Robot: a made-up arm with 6 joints. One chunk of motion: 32 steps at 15 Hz.
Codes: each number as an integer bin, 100 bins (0 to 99) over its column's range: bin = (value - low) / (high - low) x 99, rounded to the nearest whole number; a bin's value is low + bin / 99 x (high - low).
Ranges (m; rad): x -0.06..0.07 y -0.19..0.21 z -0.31..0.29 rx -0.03..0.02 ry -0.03..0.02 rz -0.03..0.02
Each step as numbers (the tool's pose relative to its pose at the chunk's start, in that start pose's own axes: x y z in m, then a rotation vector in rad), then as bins.
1 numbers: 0.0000 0.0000 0.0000 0.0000 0.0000 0.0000
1 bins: 46 47 51 59 59 59
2 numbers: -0.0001 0.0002 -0.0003 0.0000 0.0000 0.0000
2 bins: 46 47 51 59 59 59
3 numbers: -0.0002 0.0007 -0.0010 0.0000 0.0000 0.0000
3 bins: 46 47 51 59 59 59
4 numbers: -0.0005 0.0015 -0.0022 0.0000 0.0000 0.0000
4 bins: 45 47 51 59 59 59
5 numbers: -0.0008 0.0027 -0.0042 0.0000 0.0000 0.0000
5 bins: 45 48 50 59 59 59
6 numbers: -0.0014 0.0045 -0.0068 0.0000 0.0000 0.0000
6 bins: 45 48 50 59 59 59
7 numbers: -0.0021 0.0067 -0.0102 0.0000 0.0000 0.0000
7 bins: 44 49 49 59 59 59
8 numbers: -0.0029 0.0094 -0.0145 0.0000 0.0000 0.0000
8 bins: 43 49 49 59 59 59
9 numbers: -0.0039 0.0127 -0.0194 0.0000 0.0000 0.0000
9 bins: 43 50 48 59 59 59
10 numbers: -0.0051 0.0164 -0.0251 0.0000 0.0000 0.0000
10 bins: 42 51 47 59 59 59
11 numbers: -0.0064 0.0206 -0.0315 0.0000 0.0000 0.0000
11 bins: 41 52 46 59 59 59
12 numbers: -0.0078 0.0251 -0.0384 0.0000 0.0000 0.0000
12 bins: 40 53 45 59 59 59
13 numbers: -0.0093 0.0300 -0.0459 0.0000 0.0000 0.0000
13 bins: 39 54 44 59 59 59
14 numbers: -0.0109 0.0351 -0.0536 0.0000 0.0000 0.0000
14 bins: 37 56 42 59 59 59
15 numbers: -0.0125 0.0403 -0.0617 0.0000 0.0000 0.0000
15 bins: 36 57 41 59 59 59
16 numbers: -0.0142 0.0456 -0.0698 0.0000 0.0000 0.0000
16 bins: 35 58 40 59 59 59
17 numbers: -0.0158 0.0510 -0.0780 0.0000 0.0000 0.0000
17 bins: 34 60 38 59 59 59
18 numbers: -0.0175 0.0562 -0.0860 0.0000 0.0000 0.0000
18 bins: 32 61 37 59 59 59
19 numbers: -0.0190 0.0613 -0.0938 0.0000 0.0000 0.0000
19 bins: 31 62 36 59 59 59
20 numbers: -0.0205 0.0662 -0.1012 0.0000 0.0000 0.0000
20 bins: 30 63 34 59 59 59
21 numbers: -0.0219 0.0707 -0.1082 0.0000 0.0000 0.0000
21 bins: 29 65 33 59 59 59
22 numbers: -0.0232 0.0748 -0.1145 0.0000 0.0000 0.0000
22 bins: 28 66 32 59 59 59
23 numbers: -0.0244 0.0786 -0.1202 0.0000 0.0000 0.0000
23 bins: 27 66 31 59 59 59
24 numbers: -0.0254 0.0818 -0.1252 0.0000 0.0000 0.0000
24 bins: 26 67 30 59 59 59
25 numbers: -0.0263 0.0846 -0.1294 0.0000 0.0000 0.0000
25 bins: 26 68 30 59 59 59
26 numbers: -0.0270 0.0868 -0.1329 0.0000 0.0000 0.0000
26 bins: 25 69 29 59 59 59
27 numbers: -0.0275 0.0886 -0.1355 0.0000 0.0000 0.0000
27 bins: 25 69 29 59 59 59
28 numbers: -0.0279 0.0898 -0.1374 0.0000 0.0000 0.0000
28 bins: 24 69 28 59 59 59
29 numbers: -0.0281 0.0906 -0.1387 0.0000 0.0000 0.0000
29 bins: 24 69 28 59 59 59
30 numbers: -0.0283 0.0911 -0.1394 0.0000 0.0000 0.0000
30 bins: 24 70 28 59 59 59
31 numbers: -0.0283 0.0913 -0.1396 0.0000 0.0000 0.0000
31 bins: 24 70 28 59 59 59
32 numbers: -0.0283 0.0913 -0.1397 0.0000 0.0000 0.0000
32 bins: 24 70 28 59 59 59
